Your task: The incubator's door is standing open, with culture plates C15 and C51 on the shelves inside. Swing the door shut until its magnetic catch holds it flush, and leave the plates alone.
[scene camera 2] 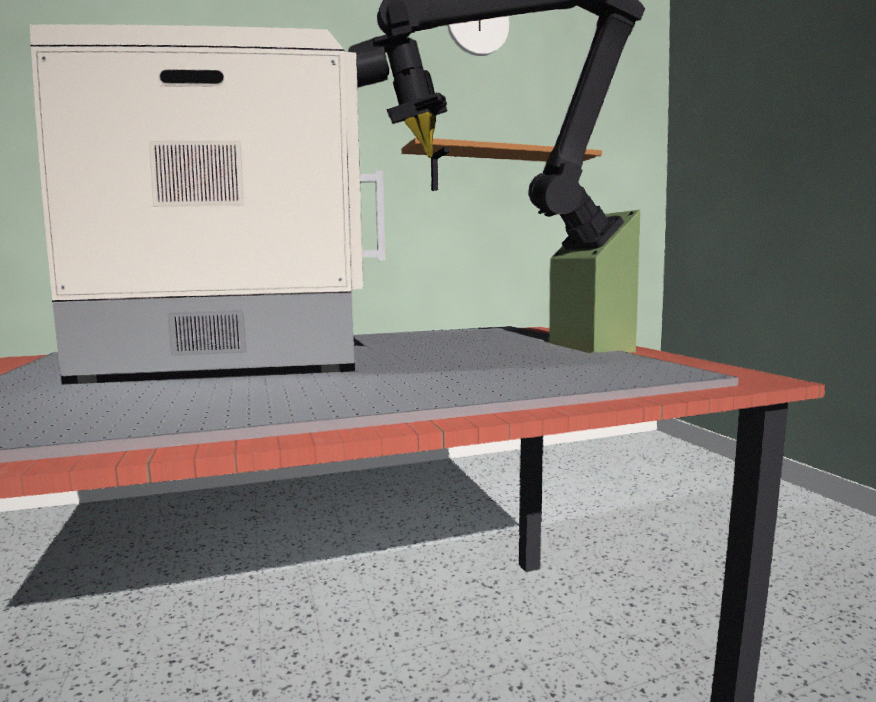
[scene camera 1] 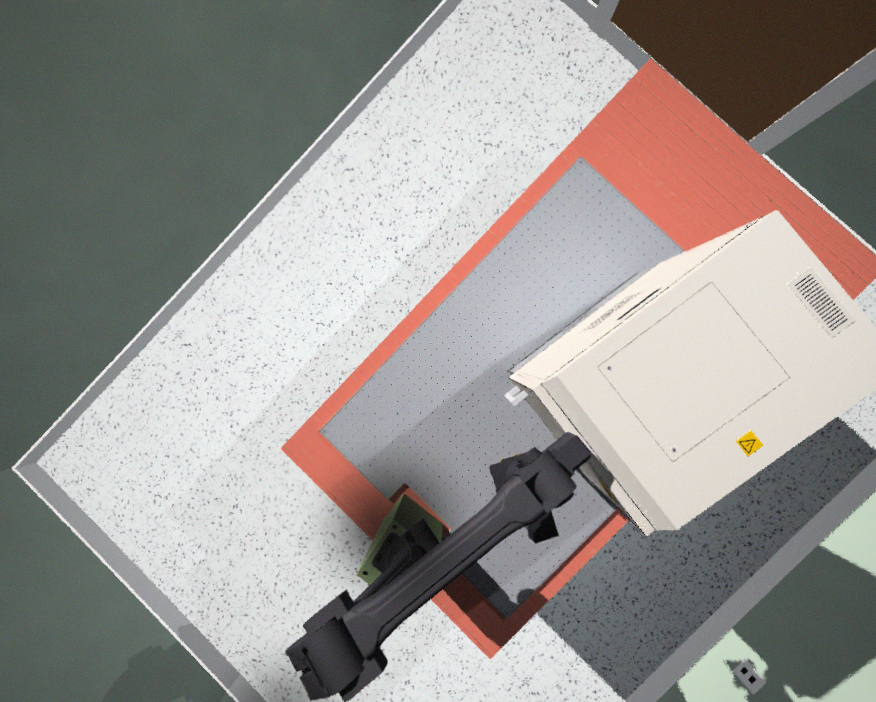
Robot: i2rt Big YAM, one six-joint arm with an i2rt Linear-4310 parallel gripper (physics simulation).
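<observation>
Cream incubator: (scene camera 2: 201, 184) and (scene camera 1: 605, 314), same spot.
</observation>
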